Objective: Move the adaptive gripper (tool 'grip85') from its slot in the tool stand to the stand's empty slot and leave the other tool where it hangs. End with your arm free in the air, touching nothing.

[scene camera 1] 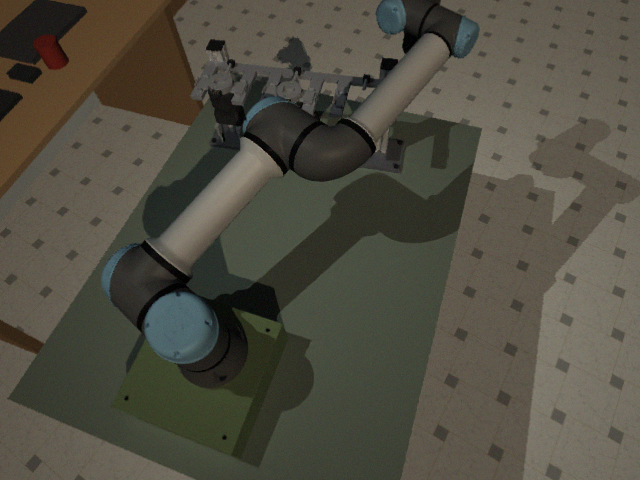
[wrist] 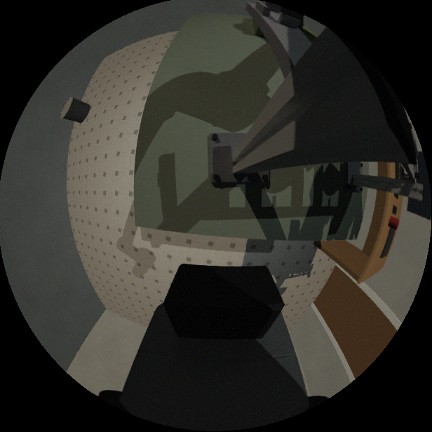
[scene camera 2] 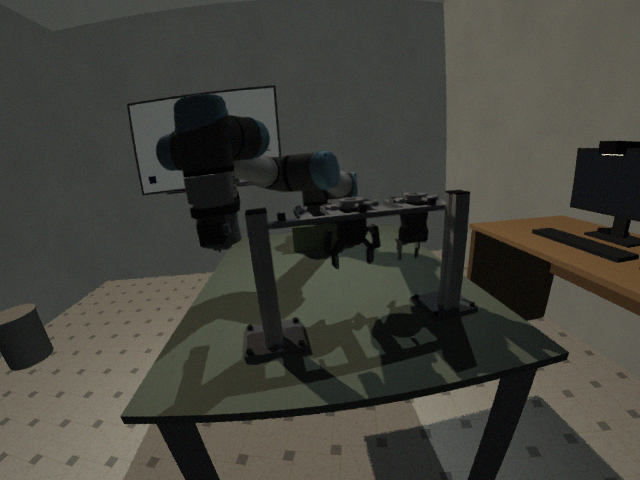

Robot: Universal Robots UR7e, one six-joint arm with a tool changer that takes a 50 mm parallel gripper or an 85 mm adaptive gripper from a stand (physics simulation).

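Places are measured from the arm's base along level axes (x ahead, y left, z up), in metres.
Where they show: arm's base, origin of its link: (scene camera 1: 213, 351).
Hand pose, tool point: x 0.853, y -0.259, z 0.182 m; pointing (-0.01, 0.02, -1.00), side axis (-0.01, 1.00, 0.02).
Note:
Each offset is from my tool point to the centre of the thing. "spot": to the spot under its first point. Level surfaces: height alone.
The tool stand (scene camera 1: 258, 67) (scene camera 2: 263, 273) holds two tools. The adaptive gripper (scene camera 2: 353, 262) hangs in the middle slot, its black fingers apart and empty; scene camera 1 shows its round coupling plate @[spot: 0.228 m back, 0.277 m left, 0.000 m up] (scene camera 1: 288, 90). The narrower parallel gripper (scene camera 2: 407, 254) hangs in the slot at the right of scene camera 2, fingers apart. The empty slot's fork @[spot: 0.222 m back, 0.149 m left, 0.007 m down] (scene camera 1: 338, 99) (scene camera 2: 301, 210) is at the other end. My arm's wrist (scene camera 1: 426, 20) (scene camera 2: 209, 188) carries no gripper. Its dark lower end (scene camera 2: 219, 229) is in the air beside the post at the empty-slot end, apart from it in scene camera 2.
In the wrist view that post rises very near the camera from its base plate (wrist: 222, 160). The stand is bolted to the green table @[0.289 m down] (scene camera 1: 361, 310) (scene camera 2: 341, 289). A wooden desk (scene camera 1: 103, 56) (scene camera 2: 547, 232) with a red cylinder (scene camera 1: 50, 52) stands alongside.

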